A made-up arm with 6 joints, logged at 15 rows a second.
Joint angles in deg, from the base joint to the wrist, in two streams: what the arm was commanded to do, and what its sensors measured. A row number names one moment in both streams.
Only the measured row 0 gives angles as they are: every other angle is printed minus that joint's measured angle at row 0.
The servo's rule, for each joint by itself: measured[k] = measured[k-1] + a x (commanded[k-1-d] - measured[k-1]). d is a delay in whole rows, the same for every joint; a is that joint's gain. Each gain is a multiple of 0.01, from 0.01 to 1. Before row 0 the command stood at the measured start. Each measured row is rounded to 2 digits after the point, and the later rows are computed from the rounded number. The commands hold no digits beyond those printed.
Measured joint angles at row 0:
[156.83 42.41 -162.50 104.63 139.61 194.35]
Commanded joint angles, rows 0 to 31:
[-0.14 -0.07 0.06 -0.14 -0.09 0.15]
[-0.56 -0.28 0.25 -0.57 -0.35 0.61]
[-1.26 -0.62 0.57 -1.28 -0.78 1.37]
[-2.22 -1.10 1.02 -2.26 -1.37 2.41]
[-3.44 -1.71 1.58 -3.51 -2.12 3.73]
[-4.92 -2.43 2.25 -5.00 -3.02 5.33]
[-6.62 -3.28 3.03 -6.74 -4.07 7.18]
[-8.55 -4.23 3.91 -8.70 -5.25 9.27]
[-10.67 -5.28 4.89 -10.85 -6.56 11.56]
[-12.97 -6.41 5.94 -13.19 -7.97 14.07]
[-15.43 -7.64 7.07 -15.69 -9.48 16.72]
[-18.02 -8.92 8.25 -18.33 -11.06 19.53]
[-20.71 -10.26 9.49 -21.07 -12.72 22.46]
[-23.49 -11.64 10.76 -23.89 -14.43 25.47]
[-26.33 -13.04 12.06 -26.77 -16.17 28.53]
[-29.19 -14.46 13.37 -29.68 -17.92 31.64]
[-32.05 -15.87 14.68 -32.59 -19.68 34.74]
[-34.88 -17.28 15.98 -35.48 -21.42 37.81]
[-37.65 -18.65 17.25 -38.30 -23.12 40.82]
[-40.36 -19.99 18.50 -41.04 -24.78 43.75]
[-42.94 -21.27 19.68 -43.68 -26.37 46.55]
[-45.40 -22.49 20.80 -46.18 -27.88 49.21]
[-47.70 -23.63 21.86 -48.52 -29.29 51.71]
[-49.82 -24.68 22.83 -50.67 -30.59 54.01]
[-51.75 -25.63 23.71 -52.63 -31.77 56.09]
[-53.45 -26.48 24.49 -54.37 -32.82 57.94]
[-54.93 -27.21 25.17 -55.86 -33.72 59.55]
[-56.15 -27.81 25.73 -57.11 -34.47 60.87]
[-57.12 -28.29 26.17 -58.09 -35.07 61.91]
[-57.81 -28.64 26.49 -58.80 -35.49 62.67]
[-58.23 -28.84 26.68 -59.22 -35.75 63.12]
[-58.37 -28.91 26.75 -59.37 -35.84 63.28]
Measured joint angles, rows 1 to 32:
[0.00 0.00 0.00 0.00 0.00 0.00]
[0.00 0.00 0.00 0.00 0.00 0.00]
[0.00 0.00 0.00 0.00 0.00 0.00]
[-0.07 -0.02 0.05 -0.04 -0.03 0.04]
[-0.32 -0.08 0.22 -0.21 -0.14 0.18]
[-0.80 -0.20 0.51 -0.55 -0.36 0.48]
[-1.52 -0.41 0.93 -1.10 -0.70 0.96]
[-2.50 -0.71 1.47 -1.87 -1.18 1.65]
[-3.73 -1.11 2.12 -2.87 -1.81 2.57]
[-5.20 -1.61 2.88 -4.11 -2.58 3.72]
[-6.91 -2.21 3.73 -5.58 -3.49 5.11]
[-8.83 -2.92 4.69 -7.27 -4.53 6.72]
[-10.94 -3.72 5.73 -9.16 -5.70 8.56]
[-13.23 -4.62 6.84 -11.25 -6.99 10.60]
[-15.67 -5.61 8.01 -13.52 -8.37 12.83]
[-18.24 -6.68 9.24 -15.94 -9.85 15.24]
[-20.92 -7.82 10.50 -18.48 -11.41 17.80]
[-23.68 -9.02 11.79 -21.13 -13.03 20.48]
[-26.49 -10.27 13.10 -23.87 -14.69 23.27]
[-29.33 -11.56 14.41 -26.66 -16.39 26.14]
[-32.16 -12.88 15.71 -29.48 -18.10 29.06]
[-34.96 -14.21 16.99 -32.30 -19.81 32.00]
[-37.71 -15.54 18.24 -35.10 -21.50 34.94]
[-40.38 -16.86 19.44 -37.85 -23.16 37.84]
[-42.94 -18.15 20.57 -40.52 -24.76 40.68]
[-45.37 -19.41 21.64 -43.08 -26.30 43.44]
[-47.64 -20.62 22.63 -45.51 -27.76 46.08]
[-49.74 -21.77 23.53 -47.79 -29.12 48.58]
[-51.63 -22.85 24.33 -49.90 -30.38 50.92]
[-53.31 -23.85 25.03 -51.81 -31.52 53.08]
[-54.76 -24.76 25.61 -53.51 -32.52 55.03]
[-55.96 -25.57 26.07 -54.98 -33.39 56.75]
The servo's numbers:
d 3
a 0.51 0.23 0.83 0.32 0.34 0.25

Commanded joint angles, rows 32 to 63:
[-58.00 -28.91 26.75 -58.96 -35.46 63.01]
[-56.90 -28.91 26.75 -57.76 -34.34 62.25]
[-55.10 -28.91 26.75 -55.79 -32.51 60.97]
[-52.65 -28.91 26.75 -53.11 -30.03 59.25]
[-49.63 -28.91 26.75 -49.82 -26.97 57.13]
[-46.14 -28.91 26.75 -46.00 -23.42 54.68]
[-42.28 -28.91 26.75 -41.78 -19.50 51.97]
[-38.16 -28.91 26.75 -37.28 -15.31 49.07]
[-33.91 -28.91 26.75 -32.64 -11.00 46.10]
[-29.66 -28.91 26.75 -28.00 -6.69 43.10]
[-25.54 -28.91 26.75 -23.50 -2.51 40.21]
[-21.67 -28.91 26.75 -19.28 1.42 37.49]
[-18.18 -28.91 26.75 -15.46 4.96 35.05]
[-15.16 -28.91 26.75 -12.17 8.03 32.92]
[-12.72 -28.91 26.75 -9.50 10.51 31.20]
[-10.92 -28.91 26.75 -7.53 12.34 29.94]
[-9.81 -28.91 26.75 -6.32 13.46 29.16]
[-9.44 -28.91 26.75 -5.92 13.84 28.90]
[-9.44 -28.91 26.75 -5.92 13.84 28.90]
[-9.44 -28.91 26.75 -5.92 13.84 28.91]
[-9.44 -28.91 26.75 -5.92 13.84 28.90]
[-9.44 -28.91 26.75 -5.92 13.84 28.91]
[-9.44 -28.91 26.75 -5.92 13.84 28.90]
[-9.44 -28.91 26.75 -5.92 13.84 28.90]
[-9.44 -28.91 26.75 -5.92 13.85 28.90]
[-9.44 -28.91 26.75 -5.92 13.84 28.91]
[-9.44 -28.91 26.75 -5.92 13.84 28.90]
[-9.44 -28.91 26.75 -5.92 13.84 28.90]
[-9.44 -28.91 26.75 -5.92 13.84 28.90]
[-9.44 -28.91 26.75 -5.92 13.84 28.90]
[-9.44 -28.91 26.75 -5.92 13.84 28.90]
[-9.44 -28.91 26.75 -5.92 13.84 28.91]
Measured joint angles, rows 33 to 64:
[-56.90 -26.28 26.42 -56.20 -34.10 58.23]
[-57.58 -26.87 26.64 -57.17 -34.66 59.45]
[-57.98 -27.34 26.73 -57.87 -35.06 60.41]
[-57.99 -27.70 26.75 -58.22 -35.20 61.06]
[-57.43 -27.98 26.75 -58.07 -34.91 61.36]
[-56.24 -28.19 26.75 -57.34 -34.09 61.26]
[-54.41 -28.36 26.75 -55.99 -32.71 60.76]
[-51.97 -28.49 26.75 -54.02 -30.76 59.85]
[-49.00 -28.59 26.75 -51.45 -28.26 58.56]
[-45.57 -28.66 26.75 -48.36 -25.28 56.91]
[-41.79 -28.72 26.75 -44.81 -21.89 54.95]
[-37.77 -28.76 26.75 -40.92 -18.19 52.74]
[-33.63 -28.79 26.75 -36.79 -14.28 50.33]
[-29.50 -28.82 26.75 -32.54 -10.28 47.80]
[-25.51 -28.84 26.75 -28.30 -6.30 45.22]
[-21.77 -28.86 26.75 -24.19 -2.47 42.68]
[-18.40 -28.87 26.75 -20.34 1.10 40.24]
[-15.50 -28.88 26.75 -16.87 4.30 37.98]
[-13.16 -28.89 26.75 -13.88 7.03 35.97]
[-11.45 -28.89 26.75 -11.46 9.22 34.27]
[-10.42 -28.89 26.75 -9.69 10.79 32.93]
[-9.92 -28.89 26.75 -8.48 11.83 31.92]
[-9.68 -28.89 26.75 -7.66 12.51 31.17]
[-9.56 -28.89 26.75 -7.10 12.96 30.60]
[-9.50 -28.89 26.75 -6.72 13.26 30.18]
[-9.47 -28.89 26.75 -6.46 13.46 29.86]
[-9.45 -28.89 26.75 -6.29 13.59 29.62]
[-9.44 -28.89 26.75 -6.17 13.68 29.44]
[-9.44 -28.89 26.75 -6.09 13.73 29.31]
[-9.44 -28.89 26.75 -6.04 13.77 29.21]
[-9.44 -28.89 26.75 -6.00 13.79 29.13]
[-9.44 -28.89 26.75 -5.97 13.81 29.07]

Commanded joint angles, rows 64 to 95:
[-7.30 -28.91 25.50 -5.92 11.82 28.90]
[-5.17 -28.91 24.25 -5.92 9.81 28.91]
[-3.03 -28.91 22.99 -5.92 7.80 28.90]
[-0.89 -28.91 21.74 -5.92 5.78 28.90]
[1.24 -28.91 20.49 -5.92 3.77 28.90]
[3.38 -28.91 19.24 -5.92 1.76 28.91]
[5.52 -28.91 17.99 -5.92 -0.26 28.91]
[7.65 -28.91 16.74 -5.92 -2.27 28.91]
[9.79 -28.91 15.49 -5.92 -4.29 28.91]
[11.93 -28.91 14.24 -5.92 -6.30 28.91]
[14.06 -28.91 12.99 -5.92 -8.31 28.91]
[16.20 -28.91 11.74 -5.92 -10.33 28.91]
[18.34 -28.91 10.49 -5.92 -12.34 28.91]
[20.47 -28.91 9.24 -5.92 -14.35 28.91]
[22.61 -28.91 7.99 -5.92 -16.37 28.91]
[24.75 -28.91 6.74 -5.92 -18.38 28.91]
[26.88 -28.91 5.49 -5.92 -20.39 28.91]
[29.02 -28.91 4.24 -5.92 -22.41 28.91]
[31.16 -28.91 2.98 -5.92 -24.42 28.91]
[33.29 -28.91 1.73 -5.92 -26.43 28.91]
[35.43 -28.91 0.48 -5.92 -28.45 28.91]
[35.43 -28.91 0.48 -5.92 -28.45 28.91]
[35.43 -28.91 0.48 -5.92 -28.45 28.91]
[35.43 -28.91 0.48 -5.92 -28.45 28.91]
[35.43 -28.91 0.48 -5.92 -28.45 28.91]
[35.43 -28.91 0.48 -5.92 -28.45 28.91]
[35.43 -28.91 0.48 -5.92 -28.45 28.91]
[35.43 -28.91 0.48 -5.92 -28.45 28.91]
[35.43 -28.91 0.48 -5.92 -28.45 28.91]
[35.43 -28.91 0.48 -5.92 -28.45 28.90]
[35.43 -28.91 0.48 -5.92 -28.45 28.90]
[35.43 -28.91 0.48 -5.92 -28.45 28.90]
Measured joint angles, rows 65 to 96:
[-9.44 -28.89 26.75 -5.95 13.82 29.03]
[-9.44 -28.89 26.75 -5.94 13.83 29.00]
[-9.44 -28.89 26.75 -5.93 13.83 28.98]
[-8.35 -28.89 25.71 -5.93 13.15 28.96]
[-6.73 -28.89 24.50 -5.93 12.01 28.95]
[-4.84 -28.89 23.25 -5.93 10.58 28.94]
[-2.83 -28.89 22.00 -5.93 8.95 28.93]
[-0.75 -28.89 20.75 -5.93 7.19 28.92]
[1.36 -28.89 19.50 -5.93 5.34 28.92]
[3.48 -28.89 18.25 -5.93 3.44 28.92]
[5.61 -28.89 17.00 -5.93 1.50 28.92]
[7.74 -28.89 15.75 -5.93 -0.47 28.92]
[9.88 -28.89 14.50 -5.93 -2.45 28.92]
[12.01 -28.89 13.25 -5.93 -4.44 28.92]
[14.15 -28.89 12.00 -5.93 -6.44 28.92]
[16.29 -28.89 10.75 -5.93 -8.45 28.92]
[18.42 -28.89 9.50 -5.93 -10.46 28.92]
[20.56 -28.89 8.25 -5.93 -12.47 28.92]
[22.70 -28.89 7.00 -5.93 -14.48 28.92]
[24.83 -28.89 5.75 -5.93 -16.49 28.92]
[26.97 -28.89 4.50 -5.93 -18.50 28.92]
[29.11 -28.89 3.24 -5.93 -20.51 28.92]
[31.24 -28.89 1.99 -5.93 -22.52 28.92]
[33.38 -28.89 0.74 -5.93 -24.54 28.92]
[34.43 -28.89 0.52 -5.93 -25.87 28.92]
[34.94 -28.89 0.49 -5.93 -26.75 28.92]
[35.19 -28.89 0.48 -5.93 -27.33 28.92]
[35.31 -28.89 0.48 -5.93 -27.71 28.92]
[35.37 -28.89 0.48 -5.93 -27.96 28.92]
[35.40 -28.89 0.48 -5.93 -28.13 28.92]
[35.42 -28.89 0.48 -5.93 -28.24 28.92]
[35.43 -28.89 0.48 -5.93 -28.31 28.92]

